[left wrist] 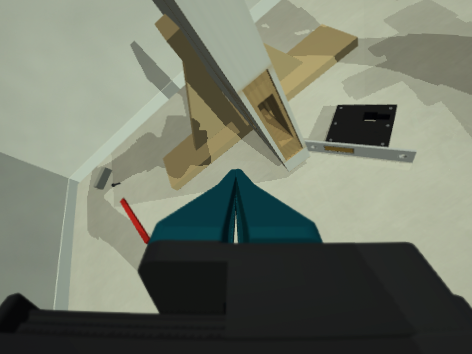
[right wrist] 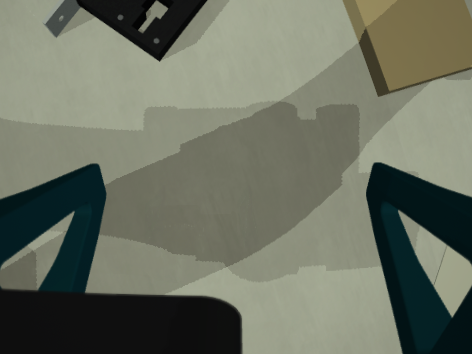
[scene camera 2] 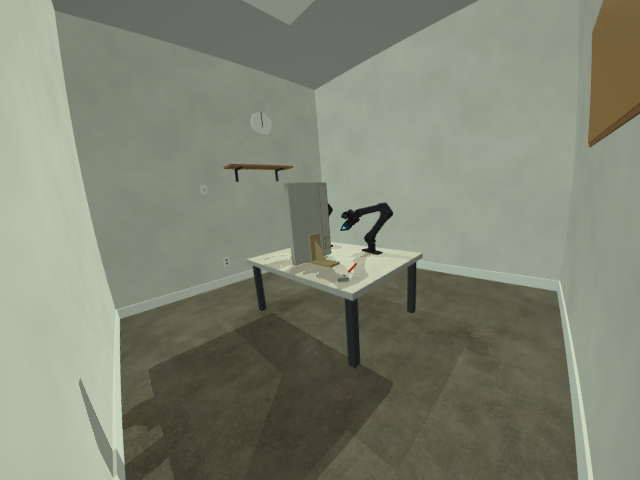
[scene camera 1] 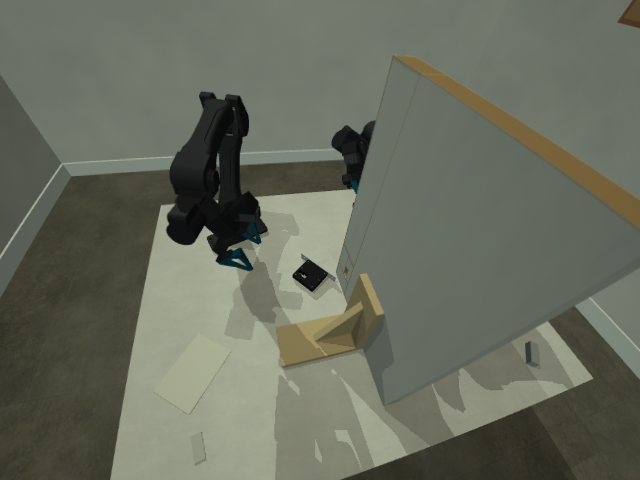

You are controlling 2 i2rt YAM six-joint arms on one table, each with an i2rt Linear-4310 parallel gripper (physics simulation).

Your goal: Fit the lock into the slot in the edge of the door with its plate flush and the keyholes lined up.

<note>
My left gripper is shut and holds nothing. My right gripper is open, with nothing in its grasp. Also in view: a black lock. Also in view: a wooden bracket.
My right gripper is seen too in the right wrist view.
</note>
